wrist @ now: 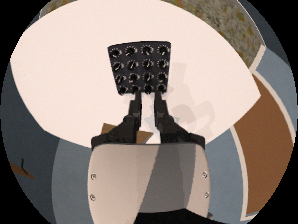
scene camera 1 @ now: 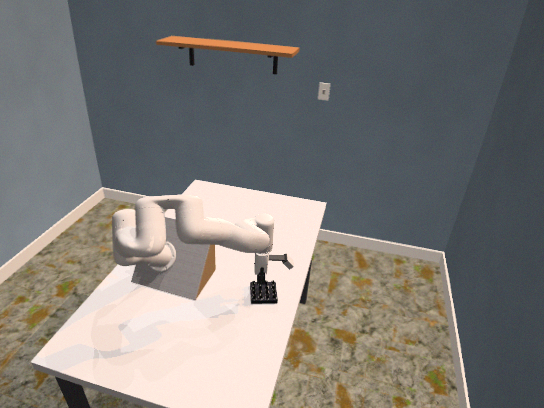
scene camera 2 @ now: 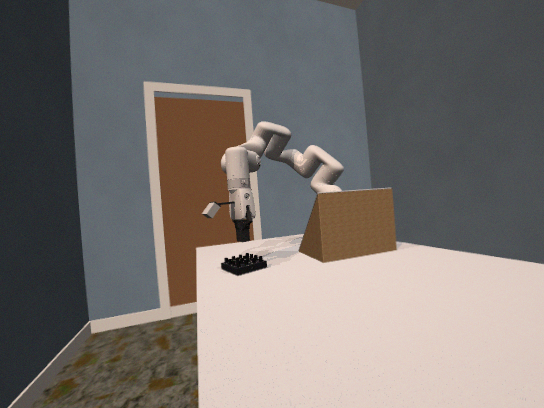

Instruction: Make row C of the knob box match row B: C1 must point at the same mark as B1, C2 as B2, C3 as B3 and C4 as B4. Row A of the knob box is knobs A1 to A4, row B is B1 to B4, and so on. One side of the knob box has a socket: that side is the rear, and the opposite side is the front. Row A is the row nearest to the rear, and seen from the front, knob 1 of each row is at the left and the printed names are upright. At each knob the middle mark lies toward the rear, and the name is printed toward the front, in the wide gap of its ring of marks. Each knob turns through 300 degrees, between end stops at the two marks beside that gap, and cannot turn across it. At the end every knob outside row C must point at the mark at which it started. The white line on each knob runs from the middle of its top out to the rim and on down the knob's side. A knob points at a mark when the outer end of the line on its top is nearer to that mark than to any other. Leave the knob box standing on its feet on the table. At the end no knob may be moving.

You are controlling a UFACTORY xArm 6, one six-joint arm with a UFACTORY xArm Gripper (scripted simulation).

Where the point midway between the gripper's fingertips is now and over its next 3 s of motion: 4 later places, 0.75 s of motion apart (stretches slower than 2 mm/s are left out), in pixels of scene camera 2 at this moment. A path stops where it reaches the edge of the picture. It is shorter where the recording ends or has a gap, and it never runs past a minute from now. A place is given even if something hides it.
My gripper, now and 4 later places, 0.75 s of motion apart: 243,241; 243,246; 244,253; 244,255; 244,258
